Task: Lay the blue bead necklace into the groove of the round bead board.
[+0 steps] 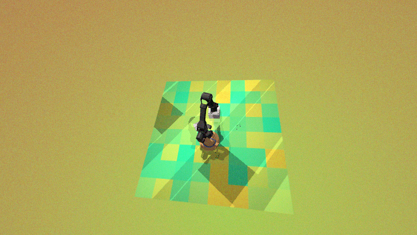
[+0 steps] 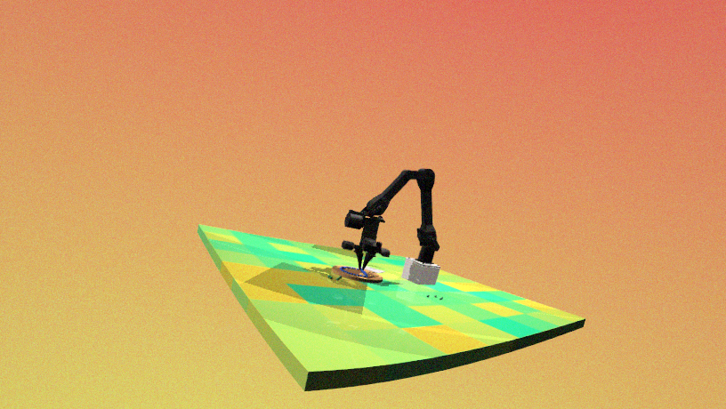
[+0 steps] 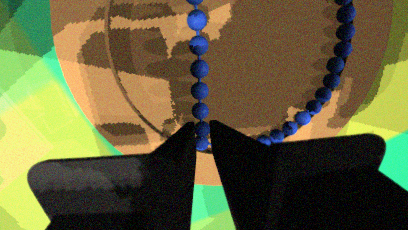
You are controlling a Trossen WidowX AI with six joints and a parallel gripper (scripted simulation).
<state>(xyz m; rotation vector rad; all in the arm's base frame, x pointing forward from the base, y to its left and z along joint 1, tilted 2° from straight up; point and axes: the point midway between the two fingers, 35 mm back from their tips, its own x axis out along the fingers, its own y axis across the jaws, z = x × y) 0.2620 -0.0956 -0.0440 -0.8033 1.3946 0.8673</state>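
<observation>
The round bead board lies 40 mm ahead of my gripper tip, 30 mm to the left of it and 10 mm below it. The rest, counted from my gripper tip: flat grey piece: 130 mm behind, 80 mm to the right, 10 mm below.
</observation>
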